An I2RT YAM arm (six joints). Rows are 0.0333 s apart.
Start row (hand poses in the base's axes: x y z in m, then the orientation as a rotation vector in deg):
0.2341, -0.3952, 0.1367, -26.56, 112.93, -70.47
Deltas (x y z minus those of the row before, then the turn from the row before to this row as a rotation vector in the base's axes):
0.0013, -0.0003, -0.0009, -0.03, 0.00, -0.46
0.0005, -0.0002, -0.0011, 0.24, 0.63, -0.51
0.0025, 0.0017, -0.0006, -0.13, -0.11, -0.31
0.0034, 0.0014, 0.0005, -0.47, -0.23, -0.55
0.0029, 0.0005, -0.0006, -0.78, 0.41, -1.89
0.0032, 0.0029, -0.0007, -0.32, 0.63, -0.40
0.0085, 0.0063, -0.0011, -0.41, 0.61, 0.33
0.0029, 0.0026, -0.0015, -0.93, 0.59, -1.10
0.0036, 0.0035, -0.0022, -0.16, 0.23, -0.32
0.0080, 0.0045, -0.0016, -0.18, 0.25, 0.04
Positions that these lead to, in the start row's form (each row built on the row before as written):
0.2354, -0.3955, 0.1358, -26.15, 113.12, -70.79
0.2359, -0.3957, 0.1347, -25.99, 114.01, -70.85
0.2384, -0.3940, 0.1341, -25.68, 113.99, -71.18
0.2418, -0.3926, 0.1346, -25.23, 113.79, -72.01
0.2447, -0.3921, 0.1340, -24.11, 114.55, -74.00
0.2479, -0.3892, 0.1333, -24.34, 115.07, -74.60
0.2564, -0.3829, 0.1322, -25.29, 115.19, -74.85
0.2593, -0.3803, 0.1307, -25.11, 115.65, -76.52
0.2629, -0.3768, 0.1285, -25.05, 115.89, -76.89
0.2709, -0.3723, 0.1269, -25.36, 115.97, -77.07

